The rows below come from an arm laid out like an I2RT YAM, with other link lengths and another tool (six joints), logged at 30 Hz.
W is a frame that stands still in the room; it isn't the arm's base.
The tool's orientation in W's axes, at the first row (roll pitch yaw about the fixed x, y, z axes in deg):
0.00, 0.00, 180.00
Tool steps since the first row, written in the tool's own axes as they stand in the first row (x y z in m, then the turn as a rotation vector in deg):
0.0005, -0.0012, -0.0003, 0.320, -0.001, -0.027
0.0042, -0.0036, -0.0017, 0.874, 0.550, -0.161
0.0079, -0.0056, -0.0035, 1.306, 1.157, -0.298
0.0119, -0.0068, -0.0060, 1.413, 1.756, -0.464
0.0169, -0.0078, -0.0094, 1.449, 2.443, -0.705
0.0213, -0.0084, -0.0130, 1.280, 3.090, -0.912
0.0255, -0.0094, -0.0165, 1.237, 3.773, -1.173
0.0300, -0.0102, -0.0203, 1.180, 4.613, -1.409
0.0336, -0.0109, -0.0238, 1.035, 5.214, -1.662
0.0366, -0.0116, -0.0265, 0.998, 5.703, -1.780
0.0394, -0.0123, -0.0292, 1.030, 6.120, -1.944
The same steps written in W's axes. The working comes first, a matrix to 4 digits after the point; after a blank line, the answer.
The tool's axes in the first row as the columns of a matrix, in W's axes (used below as rounded here):
-1.0000, 0.0000, 0.0000
0.0000, -1.0000, 0.0000
0.0000, 0.0000, 1.0000

-0.0005, 0.0012, -0.0003, -0.320, 0.001, -0.027
-0.0042, 0.0036, -0.0017, -0.874, -0.550, -0.161
-0.0079, 0.0056, -0.0035, -1.306, -1.157, -0.298
-0.0119, 0.0068, -0.0060, -1.413, -1.756, -0.464
-0.0169, 0.0078, -0.0094, -1.449, -2.443, -0.705
-0.0213, 0.0084, -0.0130, -1.280, -3.090, -0.912
-0.0255, 0.0094, -0.0165, -1.237, -3.773, -1.173
-0.0300, 0.0102, -0.0203, -1.180, -4.613, -1.409
-0.0336, 0.0109, -0.0238, -1.035, -5.214, -1.662
-0.0366, 0.0116, -0.0265, -0.998, -5.703, -1.780
-0.0394, 0.0123, -0.0292, -1.030, -6.120, -1.944

